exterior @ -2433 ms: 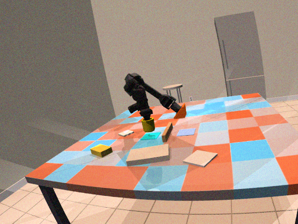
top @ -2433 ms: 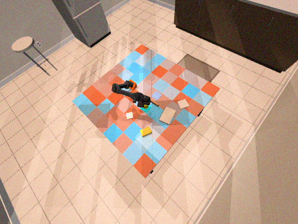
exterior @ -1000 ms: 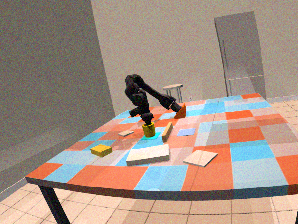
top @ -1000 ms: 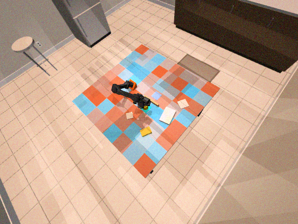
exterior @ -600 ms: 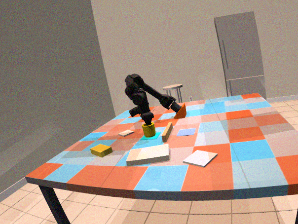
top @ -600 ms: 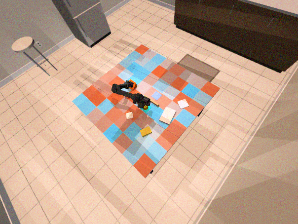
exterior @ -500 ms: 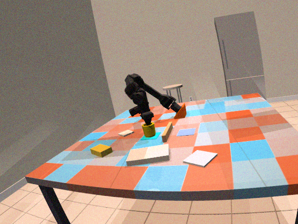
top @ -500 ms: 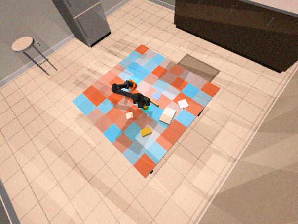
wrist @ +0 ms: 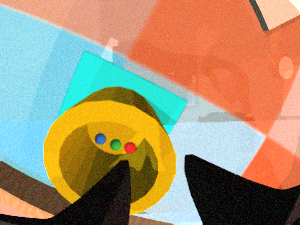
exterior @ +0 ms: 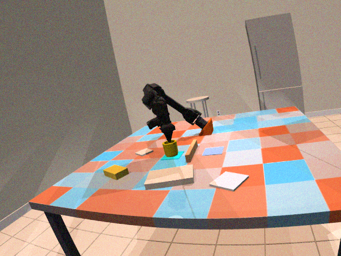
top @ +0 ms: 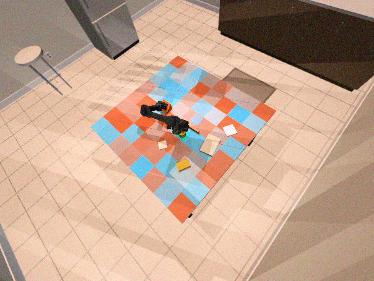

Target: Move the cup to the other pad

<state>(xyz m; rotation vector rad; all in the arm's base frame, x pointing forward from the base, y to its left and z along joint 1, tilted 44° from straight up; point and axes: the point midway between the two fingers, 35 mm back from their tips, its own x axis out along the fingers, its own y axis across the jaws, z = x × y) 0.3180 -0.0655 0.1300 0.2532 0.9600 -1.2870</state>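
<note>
The yellow cup is 2 cm ahead of my gripper tip, 1 cm to the left of it and 3 cm below it. Also, from my gripper tip: teal pad: 3 cm ahead, 1 cm to the left, 8 cm below; then green marble: 2 cm ahead, 2 cm to the left, 5 cm below; then red marble: 1 cm ahead, 2 cm to the left, 5 cm below.
</note>
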